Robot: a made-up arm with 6 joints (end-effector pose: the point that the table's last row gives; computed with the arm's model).
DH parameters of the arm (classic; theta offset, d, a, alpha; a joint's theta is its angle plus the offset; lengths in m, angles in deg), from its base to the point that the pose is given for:
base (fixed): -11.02 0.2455 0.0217 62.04
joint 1: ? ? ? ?
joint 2: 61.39 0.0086 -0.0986 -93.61
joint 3: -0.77 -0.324 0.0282 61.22
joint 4: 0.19 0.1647 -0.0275 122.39
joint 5: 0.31 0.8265 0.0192 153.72
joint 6: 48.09 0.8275 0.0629 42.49
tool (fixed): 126.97 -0.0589 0 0
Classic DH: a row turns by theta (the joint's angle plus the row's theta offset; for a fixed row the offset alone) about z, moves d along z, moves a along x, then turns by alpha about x.
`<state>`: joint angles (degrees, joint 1 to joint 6).
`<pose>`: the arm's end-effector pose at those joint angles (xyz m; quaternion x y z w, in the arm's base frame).
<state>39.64 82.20 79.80 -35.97 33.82 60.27</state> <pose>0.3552 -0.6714 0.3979 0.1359 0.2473 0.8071 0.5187</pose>
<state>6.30 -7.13 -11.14 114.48 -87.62 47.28</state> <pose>-0.3311 -0.4401 -0.1490 -0.3854 -0.8223 -0.3780 0.1798</pose>
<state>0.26 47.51 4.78 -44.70 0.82 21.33</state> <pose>0.2006 -0.5862 0.1498 0.1356 -0.2358 0.6173 0.7382</pose>
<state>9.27 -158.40 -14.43 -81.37 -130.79 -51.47</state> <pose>-0.0194 -0.6646 0.5087 0.5298 -0.6912 -0.4887 0.0520</pose>
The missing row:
joint 1: -84.78 0.3765 -0.032 80.28
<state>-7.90 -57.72 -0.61 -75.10 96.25 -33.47</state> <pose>-0.4086 0.2724 0.3530 0.5953 0.4561 -0.5713 0.3335</pose>
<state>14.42 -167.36 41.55 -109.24 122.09 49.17</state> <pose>-0.5914 -0.3824 0.7345 -0.7725 -0.5340 0.0722 0.3359</pose>
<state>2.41 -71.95 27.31 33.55 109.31 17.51</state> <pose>-0.0039 -0.2352 0.0319 0.4273 -0.4993 0.0302 0.7531</pose>
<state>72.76 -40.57 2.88 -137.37 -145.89 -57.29</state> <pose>-0.1850 -0.4689 0.4824 -0.3829 0.8863 -0.2387 0.1044</pose>
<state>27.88 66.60 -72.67 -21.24 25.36 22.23</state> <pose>-0.1014 -0.7886 0.4132 -0.4874 -0.6303 0.1634 0.5818</pose>
